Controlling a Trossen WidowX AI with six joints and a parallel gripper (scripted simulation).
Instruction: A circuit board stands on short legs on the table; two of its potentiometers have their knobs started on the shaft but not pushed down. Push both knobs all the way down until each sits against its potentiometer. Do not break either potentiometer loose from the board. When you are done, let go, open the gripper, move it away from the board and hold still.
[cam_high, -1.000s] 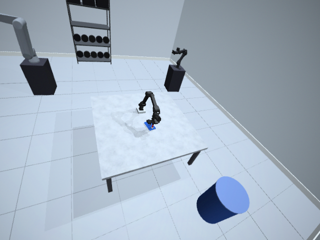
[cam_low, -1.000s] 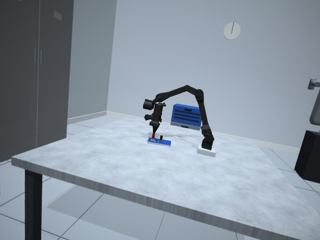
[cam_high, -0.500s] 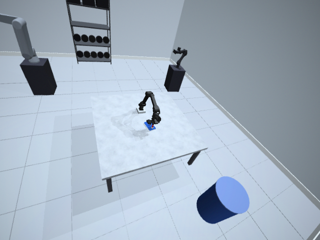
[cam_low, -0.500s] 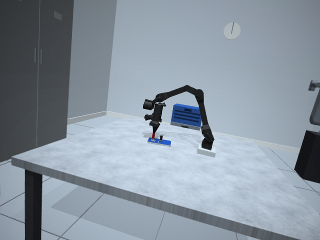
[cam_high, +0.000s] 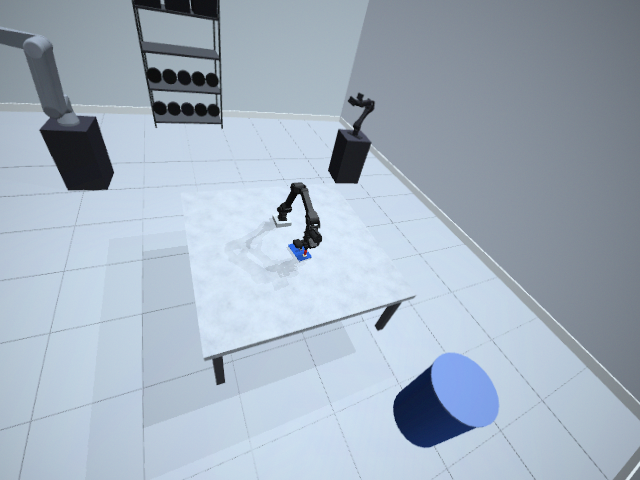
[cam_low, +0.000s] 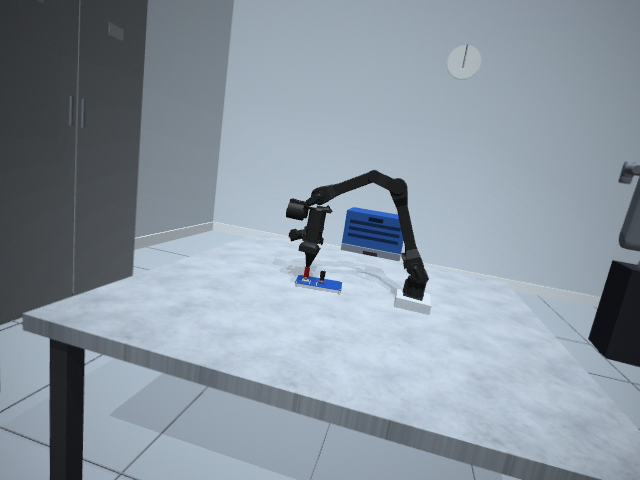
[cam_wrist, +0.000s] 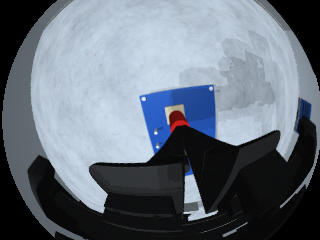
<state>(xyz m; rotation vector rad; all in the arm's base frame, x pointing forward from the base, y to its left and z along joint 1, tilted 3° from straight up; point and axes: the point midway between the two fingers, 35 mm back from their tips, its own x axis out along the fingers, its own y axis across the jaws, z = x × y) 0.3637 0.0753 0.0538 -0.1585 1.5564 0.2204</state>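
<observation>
My gripper tip is 2 cm above the red knob. The rest, counted from my gripper tip: black knob (5 cm behind, 1 cm to the right, 2 cm below).
</observation>
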